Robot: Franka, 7 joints.
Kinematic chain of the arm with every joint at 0, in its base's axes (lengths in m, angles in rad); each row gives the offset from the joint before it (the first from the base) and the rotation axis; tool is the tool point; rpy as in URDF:
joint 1: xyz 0 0 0.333 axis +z
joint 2: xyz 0 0 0 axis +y
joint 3: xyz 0 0 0.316 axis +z
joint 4: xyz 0.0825 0 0 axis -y
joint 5: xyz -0.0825 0 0.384 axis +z
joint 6: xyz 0 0 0 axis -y
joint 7: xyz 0.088 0 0 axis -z
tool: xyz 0 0 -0.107 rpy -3.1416 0 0
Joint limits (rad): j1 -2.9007..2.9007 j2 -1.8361..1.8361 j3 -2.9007..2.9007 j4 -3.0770..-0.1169 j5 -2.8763..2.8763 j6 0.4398..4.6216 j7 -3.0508..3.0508
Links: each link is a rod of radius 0.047 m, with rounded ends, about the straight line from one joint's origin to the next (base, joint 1, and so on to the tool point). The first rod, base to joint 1, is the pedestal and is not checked.
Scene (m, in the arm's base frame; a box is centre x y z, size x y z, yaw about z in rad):
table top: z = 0
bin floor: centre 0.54 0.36 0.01 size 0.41 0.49 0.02 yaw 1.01
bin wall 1: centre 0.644 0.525 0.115 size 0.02 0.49 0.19 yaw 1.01
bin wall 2: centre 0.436 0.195 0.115 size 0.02 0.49 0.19 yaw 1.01
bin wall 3: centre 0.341 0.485 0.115 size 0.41 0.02 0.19 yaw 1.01
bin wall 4: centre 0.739 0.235 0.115 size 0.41 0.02 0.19 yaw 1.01
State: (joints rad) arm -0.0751 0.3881 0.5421 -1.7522 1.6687 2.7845 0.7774
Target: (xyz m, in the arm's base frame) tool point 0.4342 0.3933 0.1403
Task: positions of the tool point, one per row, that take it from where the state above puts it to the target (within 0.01 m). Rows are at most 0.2 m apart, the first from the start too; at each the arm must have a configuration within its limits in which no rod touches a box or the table.
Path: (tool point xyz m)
1: 0.5561 0.3225 0.2619
2: 0.4342 0.3933 0.1403

